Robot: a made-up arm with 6 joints.
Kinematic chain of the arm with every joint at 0, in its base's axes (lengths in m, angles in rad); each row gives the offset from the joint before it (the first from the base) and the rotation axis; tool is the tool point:
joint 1: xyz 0 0 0.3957 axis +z
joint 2: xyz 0.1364 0 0 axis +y
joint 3: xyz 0 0 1.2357 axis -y
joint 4: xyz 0 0 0.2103 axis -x
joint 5: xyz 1.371 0 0 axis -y
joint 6: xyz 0.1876 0 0 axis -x
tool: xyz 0 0 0
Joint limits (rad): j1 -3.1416..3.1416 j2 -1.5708..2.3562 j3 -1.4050..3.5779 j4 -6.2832..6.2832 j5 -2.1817..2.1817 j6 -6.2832..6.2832
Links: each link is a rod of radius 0.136 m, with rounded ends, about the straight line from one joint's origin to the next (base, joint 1, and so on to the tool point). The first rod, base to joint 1, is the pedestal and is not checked.
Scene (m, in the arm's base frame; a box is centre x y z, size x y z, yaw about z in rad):
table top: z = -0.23
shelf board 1: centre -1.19 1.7 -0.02 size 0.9 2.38 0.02 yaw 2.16
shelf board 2: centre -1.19 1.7 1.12 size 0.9 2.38 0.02 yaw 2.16
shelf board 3: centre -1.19 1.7 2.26 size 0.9 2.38 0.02 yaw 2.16
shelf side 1: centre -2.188 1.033 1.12 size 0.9 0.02 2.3 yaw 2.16
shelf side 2: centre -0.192 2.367 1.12 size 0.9 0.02 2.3 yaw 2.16
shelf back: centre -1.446 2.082 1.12 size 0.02 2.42 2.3 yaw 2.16
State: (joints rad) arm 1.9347 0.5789 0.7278 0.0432 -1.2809 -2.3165
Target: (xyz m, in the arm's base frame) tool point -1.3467 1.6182 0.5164
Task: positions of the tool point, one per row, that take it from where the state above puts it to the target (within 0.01 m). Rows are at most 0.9 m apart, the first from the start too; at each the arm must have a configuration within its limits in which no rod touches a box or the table.
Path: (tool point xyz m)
1: -0.4842 1.7094 1.7554
2: -0.2451 1.2716 1.6717
3: 0.1292 1.0563 2.3065
4: 0.2304 0.5047 2.7715
5: -0.0911 -0.0798 2.9557
6: -0.7200 -0.3714 2.8142
7: -1.3410 -0.2206 2.3788
8: -1.6257 0.2547 1.7514
9: -1.4308 0.7408 1.0784
10: -0.8803 0.9204 0.5165
11: -1.1572 1.2901 0.5310
12: -1.3467 1.6182 0.5164

